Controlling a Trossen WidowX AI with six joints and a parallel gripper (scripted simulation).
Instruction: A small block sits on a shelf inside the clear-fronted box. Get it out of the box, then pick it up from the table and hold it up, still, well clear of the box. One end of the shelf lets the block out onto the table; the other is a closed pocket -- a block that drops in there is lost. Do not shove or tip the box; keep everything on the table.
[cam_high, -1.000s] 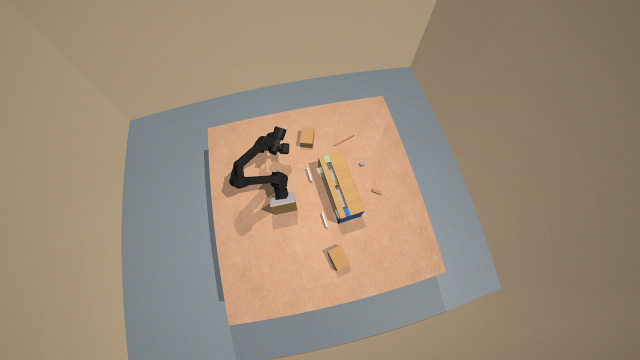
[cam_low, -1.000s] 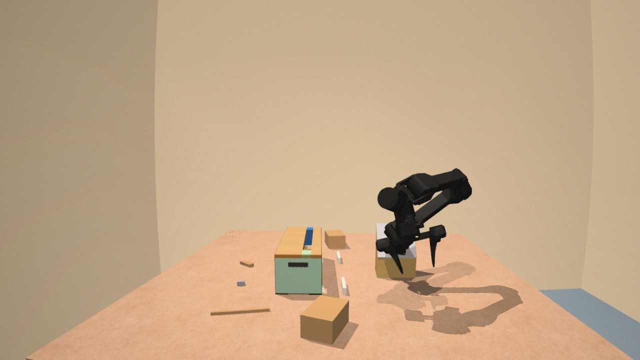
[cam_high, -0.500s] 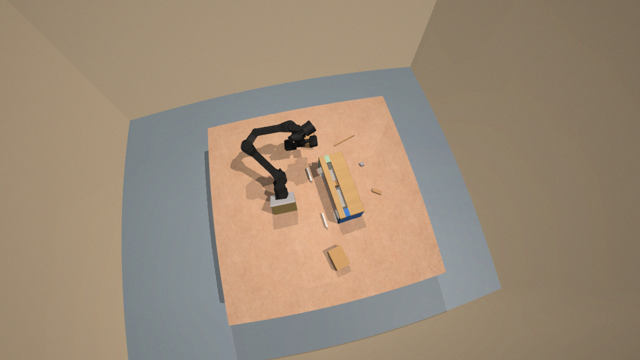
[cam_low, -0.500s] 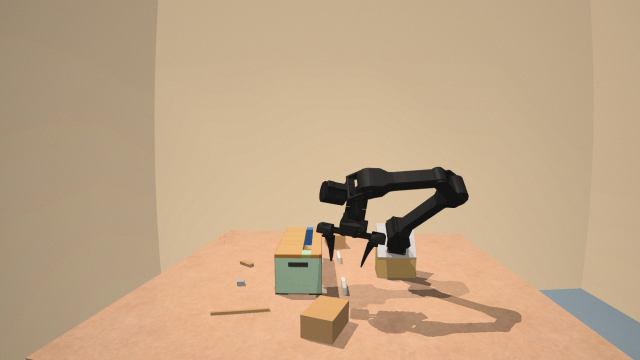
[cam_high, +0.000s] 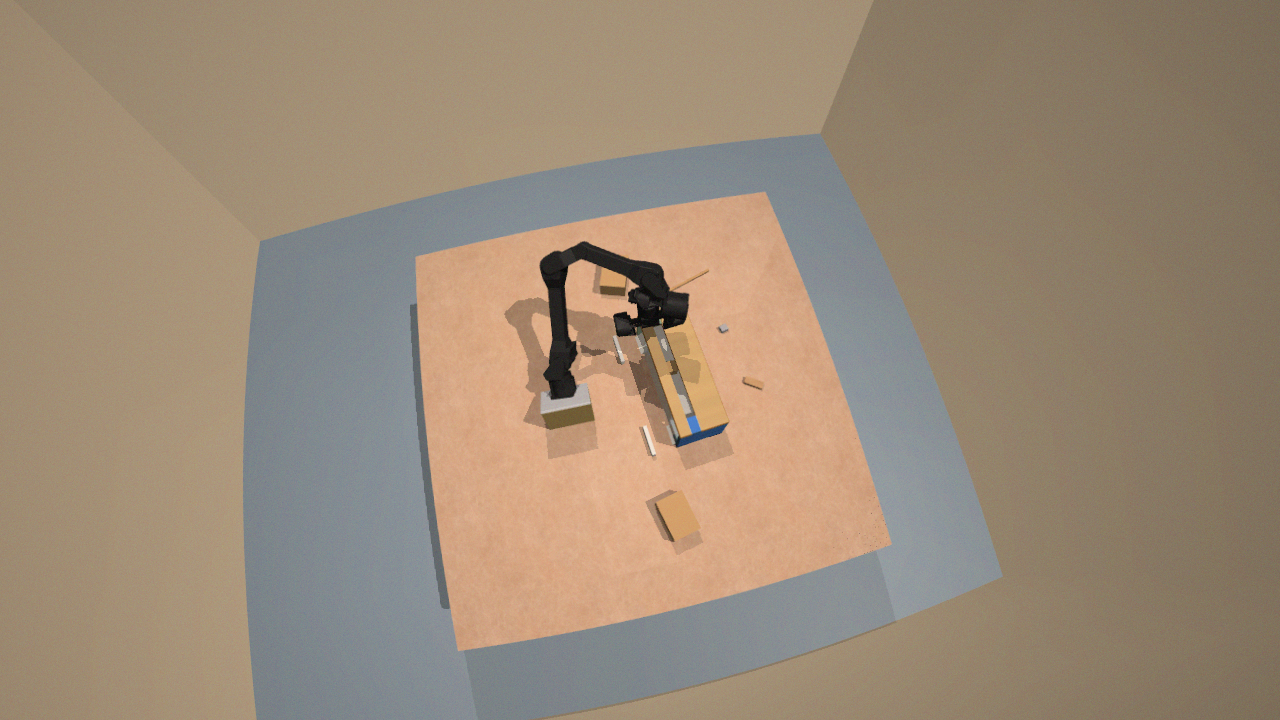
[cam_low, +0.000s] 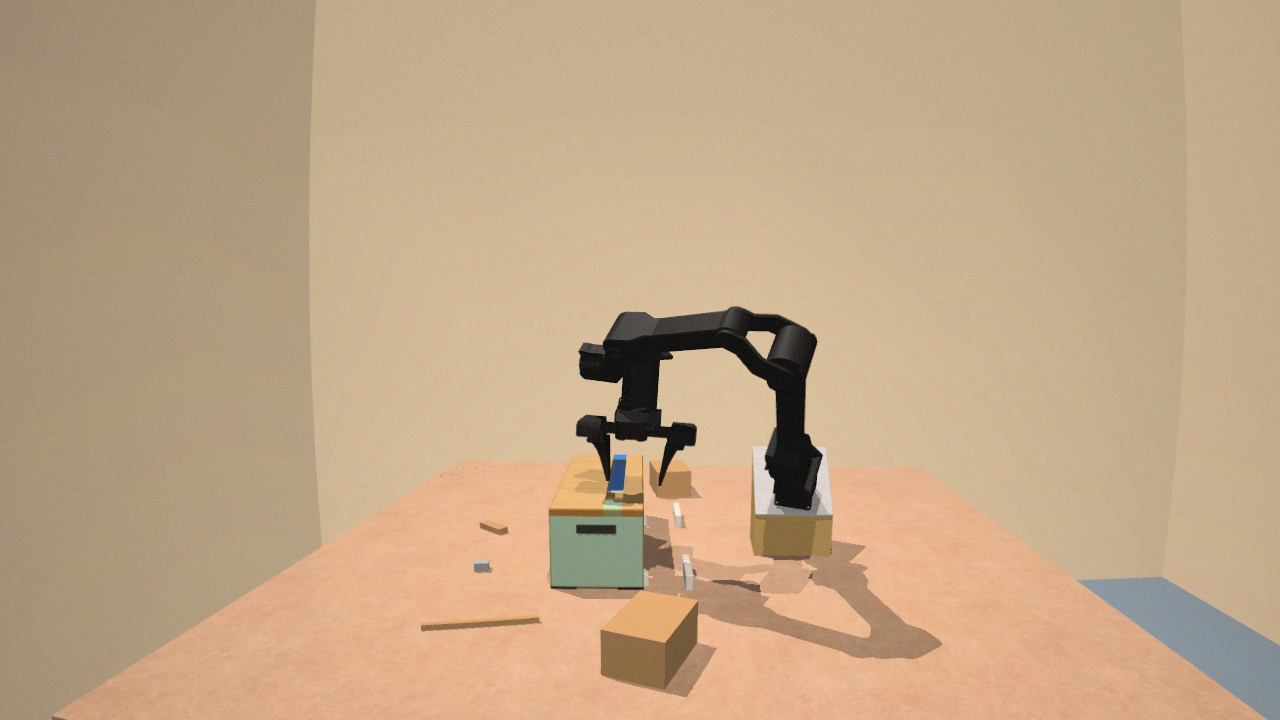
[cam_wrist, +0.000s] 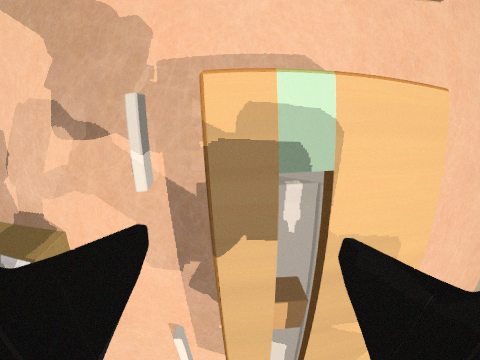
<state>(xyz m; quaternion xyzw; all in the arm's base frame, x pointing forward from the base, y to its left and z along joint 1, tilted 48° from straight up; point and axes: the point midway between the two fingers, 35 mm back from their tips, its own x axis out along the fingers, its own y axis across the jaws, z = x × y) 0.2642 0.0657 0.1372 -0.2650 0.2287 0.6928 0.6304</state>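
The long box is 110 mm to the right of my gripper tip, 90 mm below it and 40 mm ahead of it. Also, from my gripper tip: small brown block: 90 mm to the right, 70 mm below, 50 mm ahead; then thin stick: 230 mm to the left, 160 mm ahead, 150 mm below; then tan chip: 310 mm ahead, 150 mm below, 140 mm to the right.
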